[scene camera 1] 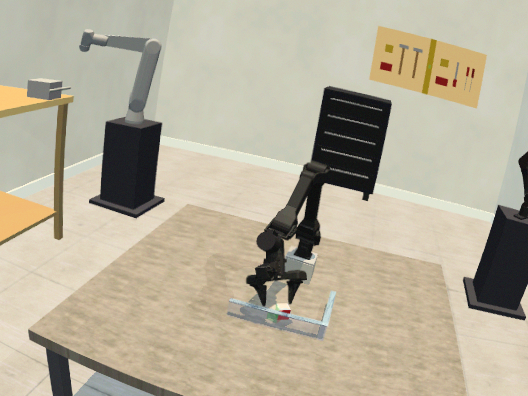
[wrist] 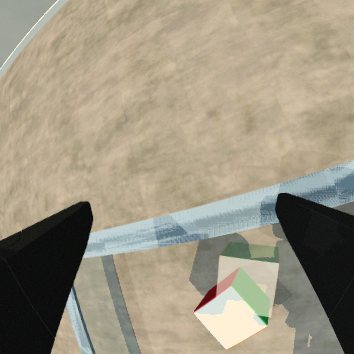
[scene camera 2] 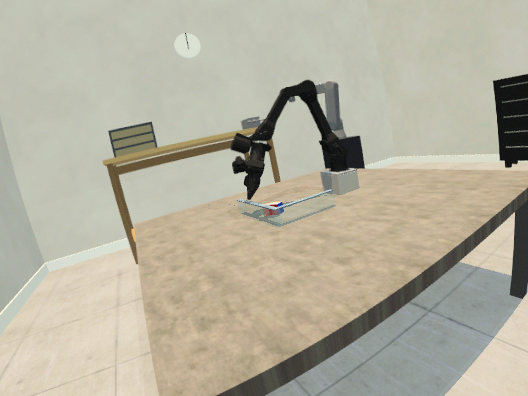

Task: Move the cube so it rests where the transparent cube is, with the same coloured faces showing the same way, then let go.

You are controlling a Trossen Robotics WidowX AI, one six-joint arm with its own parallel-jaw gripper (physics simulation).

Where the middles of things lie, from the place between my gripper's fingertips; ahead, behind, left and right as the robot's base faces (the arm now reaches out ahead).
Scene:
I see the transparent cube [wrist: 249, 269] 7 cm below my hand, 6 cm behind it and 1 cm to the right of it. Also, from my hand: L-shaped glass frame [scene camera 1: 237, 309] 12 cm behind, 6 cm below.

